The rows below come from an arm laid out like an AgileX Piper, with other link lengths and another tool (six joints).
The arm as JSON. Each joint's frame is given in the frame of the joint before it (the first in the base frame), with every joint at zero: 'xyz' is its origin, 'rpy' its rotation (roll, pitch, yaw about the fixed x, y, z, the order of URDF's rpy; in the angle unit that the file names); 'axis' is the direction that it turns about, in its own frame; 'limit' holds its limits. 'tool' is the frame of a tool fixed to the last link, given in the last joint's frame.
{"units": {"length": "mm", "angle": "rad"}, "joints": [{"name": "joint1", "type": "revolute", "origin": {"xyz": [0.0, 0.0, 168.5], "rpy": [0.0, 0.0, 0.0]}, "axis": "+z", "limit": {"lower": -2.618, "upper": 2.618}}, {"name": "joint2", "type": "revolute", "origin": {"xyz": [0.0, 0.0, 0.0], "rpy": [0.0, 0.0, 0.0]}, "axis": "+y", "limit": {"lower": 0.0, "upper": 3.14}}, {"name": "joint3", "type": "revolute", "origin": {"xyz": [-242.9, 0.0, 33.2], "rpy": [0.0, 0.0, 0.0]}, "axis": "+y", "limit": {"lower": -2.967, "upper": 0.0}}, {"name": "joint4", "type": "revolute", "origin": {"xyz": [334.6, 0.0, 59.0], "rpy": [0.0, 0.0, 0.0]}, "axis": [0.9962, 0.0, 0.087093], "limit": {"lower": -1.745, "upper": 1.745}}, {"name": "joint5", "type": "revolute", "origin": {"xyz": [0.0, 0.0, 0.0], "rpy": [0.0, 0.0, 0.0]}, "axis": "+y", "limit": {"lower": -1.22, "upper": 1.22}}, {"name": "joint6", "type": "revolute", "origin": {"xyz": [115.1, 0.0, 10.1], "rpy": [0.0, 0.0, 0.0]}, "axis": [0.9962, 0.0, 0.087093], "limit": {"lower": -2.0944, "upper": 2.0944}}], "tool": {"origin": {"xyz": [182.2, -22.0, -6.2], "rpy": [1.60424, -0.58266, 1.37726]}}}
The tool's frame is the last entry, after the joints.
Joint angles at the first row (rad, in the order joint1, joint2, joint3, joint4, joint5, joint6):
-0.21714 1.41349 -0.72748 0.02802 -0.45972 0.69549
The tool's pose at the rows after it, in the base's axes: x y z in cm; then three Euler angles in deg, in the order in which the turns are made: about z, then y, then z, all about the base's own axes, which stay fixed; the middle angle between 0 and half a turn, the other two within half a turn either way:
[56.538 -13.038 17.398 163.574 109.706 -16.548]
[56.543 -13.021 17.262 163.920 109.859 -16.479]
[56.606 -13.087 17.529 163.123 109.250 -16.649]
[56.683 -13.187 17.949 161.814 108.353 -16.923]
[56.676 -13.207 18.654 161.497 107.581 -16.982]
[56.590 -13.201 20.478 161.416 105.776 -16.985]
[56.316 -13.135 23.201 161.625 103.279 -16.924]
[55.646 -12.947 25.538 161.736 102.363 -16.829]
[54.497 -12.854 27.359 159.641 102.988 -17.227]
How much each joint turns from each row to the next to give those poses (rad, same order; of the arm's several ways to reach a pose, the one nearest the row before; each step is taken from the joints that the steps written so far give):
0.00002 0.00161 -0.00002 -0.00054 0.00175 0.00240
-0.00003 0.00232 0.00000 -0.00009 0.00001 0.00599
0.00000 0.00068 0.00001 0.00001 -0.01052 -0.01382
0.00001 -0.00004 0.00002 0.00000 -0.01425 -0.02272
0.00000 -0.01104 -0.00002 0.00000 -0.00203 -0.00631
-0.00002 -0.03135 0.00001 -0.00005 0.00000 -0.00382
0.00002 -0.05031 -0.00001 0.00006 0.00659 -0.00005
0.00001 -0.06669 0.00002 0.00005 0.05061 -0.00004
-0.00217 -0.08154 -0.00001 -0.00008 0.09490 -0.03566

